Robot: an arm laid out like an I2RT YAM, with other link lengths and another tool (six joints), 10 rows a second.
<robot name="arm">
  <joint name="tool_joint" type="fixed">
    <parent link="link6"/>
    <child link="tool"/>
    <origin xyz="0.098 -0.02 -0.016" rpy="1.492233 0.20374 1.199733"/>
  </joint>
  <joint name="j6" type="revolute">
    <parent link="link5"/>
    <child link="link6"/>
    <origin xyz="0.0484 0 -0.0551"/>
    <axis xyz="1 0 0"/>
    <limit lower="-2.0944" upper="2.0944"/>
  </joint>
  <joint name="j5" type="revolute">
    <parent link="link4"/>
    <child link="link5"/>
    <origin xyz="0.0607 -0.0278 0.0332"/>
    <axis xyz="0 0 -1"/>
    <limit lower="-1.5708" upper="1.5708"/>
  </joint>
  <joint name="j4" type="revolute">
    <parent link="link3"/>
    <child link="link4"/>
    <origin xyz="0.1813 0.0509 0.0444"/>
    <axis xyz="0 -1 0"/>
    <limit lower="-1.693" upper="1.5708"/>
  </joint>
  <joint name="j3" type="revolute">
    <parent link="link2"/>
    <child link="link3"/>
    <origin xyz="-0.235 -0.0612 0"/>
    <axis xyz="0 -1 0"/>
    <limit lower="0" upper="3.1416"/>
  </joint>
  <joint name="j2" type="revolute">
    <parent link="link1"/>
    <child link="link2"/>
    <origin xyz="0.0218 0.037 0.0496"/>
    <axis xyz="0 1 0"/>
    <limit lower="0" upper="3.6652"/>
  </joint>
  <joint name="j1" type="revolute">
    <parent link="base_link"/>
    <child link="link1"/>
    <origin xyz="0 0 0.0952"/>
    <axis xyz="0 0 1"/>
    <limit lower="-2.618" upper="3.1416"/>
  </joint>
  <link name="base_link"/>
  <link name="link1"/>
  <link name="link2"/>
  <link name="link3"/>
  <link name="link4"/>
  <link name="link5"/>
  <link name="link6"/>
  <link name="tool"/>
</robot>
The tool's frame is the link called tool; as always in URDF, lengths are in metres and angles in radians.
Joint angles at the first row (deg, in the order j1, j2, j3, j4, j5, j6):
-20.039 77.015 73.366 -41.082 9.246 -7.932
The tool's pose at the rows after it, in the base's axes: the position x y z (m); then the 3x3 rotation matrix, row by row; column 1 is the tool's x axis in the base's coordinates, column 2 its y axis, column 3 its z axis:
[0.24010 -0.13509 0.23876], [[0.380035 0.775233 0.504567], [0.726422 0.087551 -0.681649], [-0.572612 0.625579 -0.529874]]
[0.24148 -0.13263 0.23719], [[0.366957 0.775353 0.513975], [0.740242 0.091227 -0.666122], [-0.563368 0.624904 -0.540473]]
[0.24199 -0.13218 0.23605], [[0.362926 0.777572 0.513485], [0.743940 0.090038 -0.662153], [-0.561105 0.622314 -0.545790]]
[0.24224 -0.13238 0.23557], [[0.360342 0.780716 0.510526], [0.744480 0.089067 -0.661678], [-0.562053 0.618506 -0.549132]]
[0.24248 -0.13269 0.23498], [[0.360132 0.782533 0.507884], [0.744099 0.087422 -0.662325], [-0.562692 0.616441 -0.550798]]
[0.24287 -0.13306 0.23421], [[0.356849 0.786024 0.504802], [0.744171 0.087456 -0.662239], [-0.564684 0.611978 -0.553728]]
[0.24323 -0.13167 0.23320], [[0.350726 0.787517 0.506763], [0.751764 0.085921 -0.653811], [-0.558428 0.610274 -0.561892]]
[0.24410 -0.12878 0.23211], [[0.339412 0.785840 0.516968], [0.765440 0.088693 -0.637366], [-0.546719 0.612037 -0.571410]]
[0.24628 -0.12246 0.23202], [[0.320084 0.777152 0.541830], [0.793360 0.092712 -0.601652], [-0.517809 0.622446 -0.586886]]
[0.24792 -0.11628 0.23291], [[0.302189 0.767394 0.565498], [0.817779 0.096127 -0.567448], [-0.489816 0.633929 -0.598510]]
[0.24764 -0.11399 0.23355], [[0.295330 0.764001 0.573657], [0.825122 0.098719 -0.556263], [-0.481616 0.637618 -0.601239]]
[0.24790 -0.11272 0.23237], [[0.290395 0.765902 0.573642], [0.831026 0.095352 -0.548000], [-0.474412 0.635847 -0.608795]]
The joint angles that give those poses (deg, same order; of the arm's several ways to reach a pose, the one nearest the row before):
-20.038 77.167 73.403 -41.188 8.537 -8.096
-20.038 77.385 73.488 -41.438 7.399 -8.252
-20.037 77.644 73.560 -41.564 7.165 -8.218
-20.038 77.933 73.800 -41.806 7.202 -8.231
-20.037 78.130 73.852 -41.822 7.294 -8.177
-20.040 78.457 74.022 -41.963 7.366 -8.259
-20.040 78.640 74.177 -42.315 6.799 -8.175
-20.034 78.651 74.181 -42.568 5.599 -8.246
-20.041 78.530 74.501 -43.149 2.934 -8.225
-20.039 78.279 74.857 -43.755 0.437 -8.187
-20.034 77.984 74.885 -44.047 -0.365 -8.261
-20.039 78.195 74.966 -44.305 -0.862 -8.113

